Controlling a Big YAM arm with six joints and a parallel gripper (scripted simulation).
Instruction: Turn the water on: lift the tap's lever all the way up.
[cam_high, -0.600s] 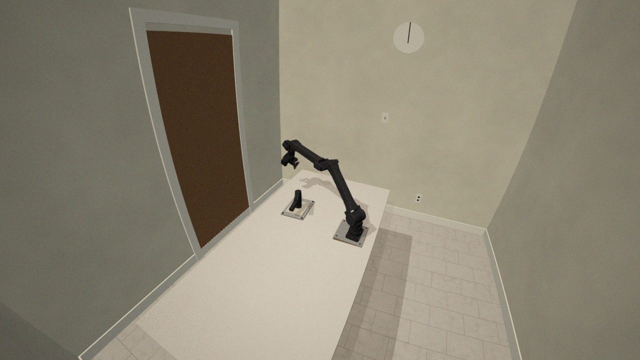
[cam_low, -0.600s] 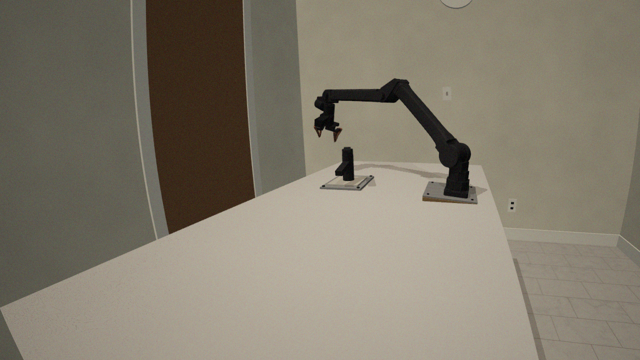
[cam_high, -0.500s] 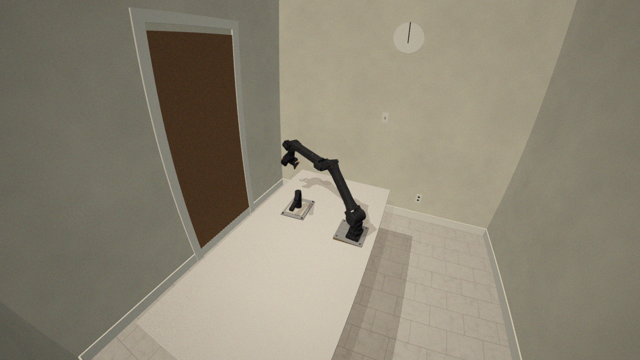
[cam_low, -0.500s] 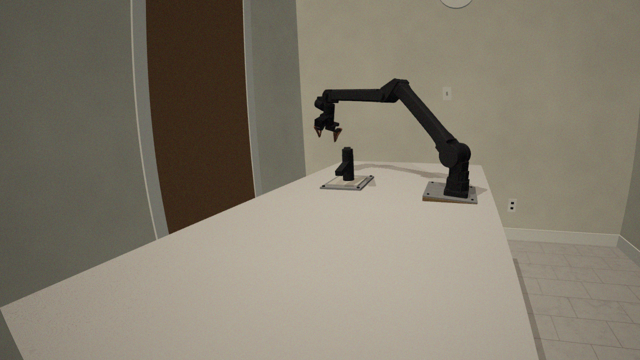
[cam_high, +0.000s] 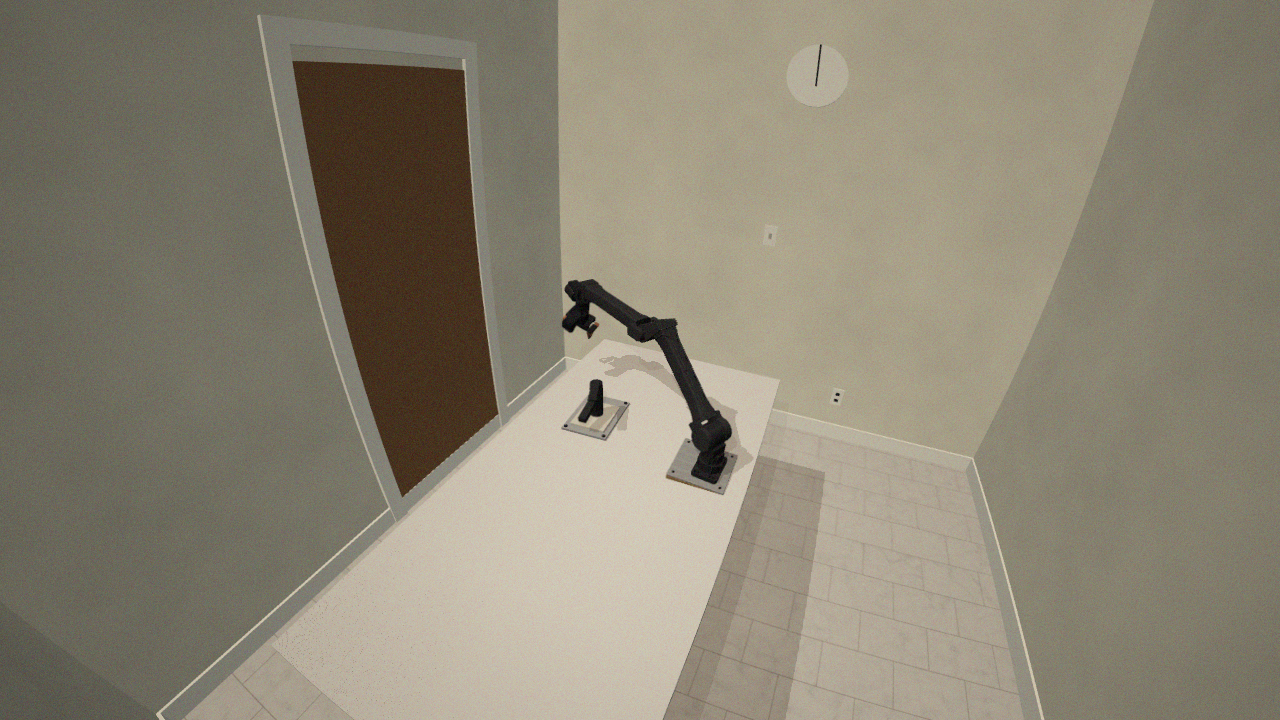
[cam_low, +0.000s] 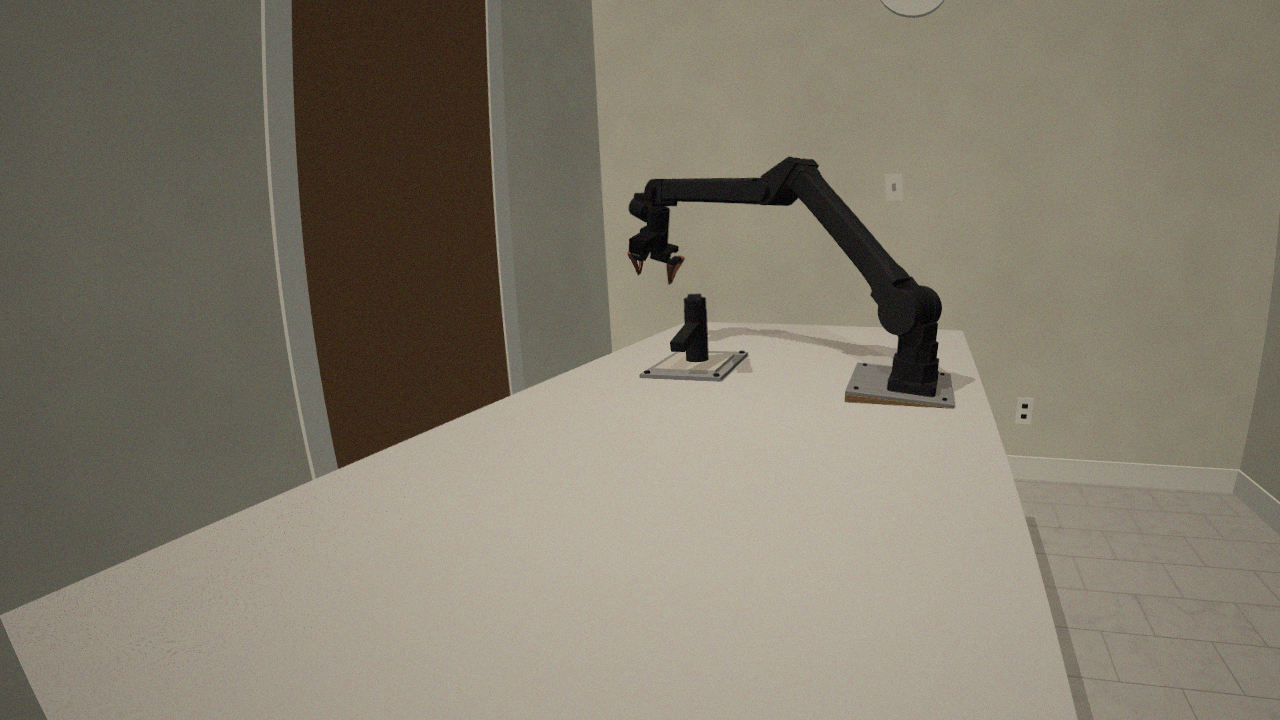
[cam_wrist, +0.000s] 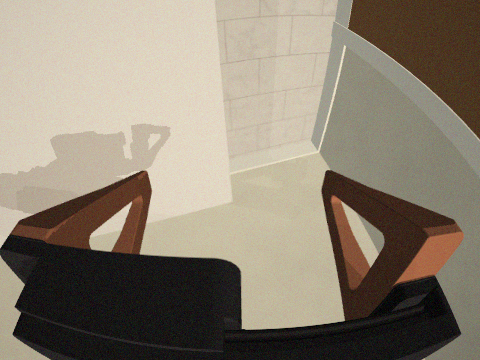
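The lever lies 330 mm to the left of my hand, 270 mm behind it and 20 mm below it. From my hand the other things lie so: black tap (300 mm to the left, 260 mm behind, 70 mm below).
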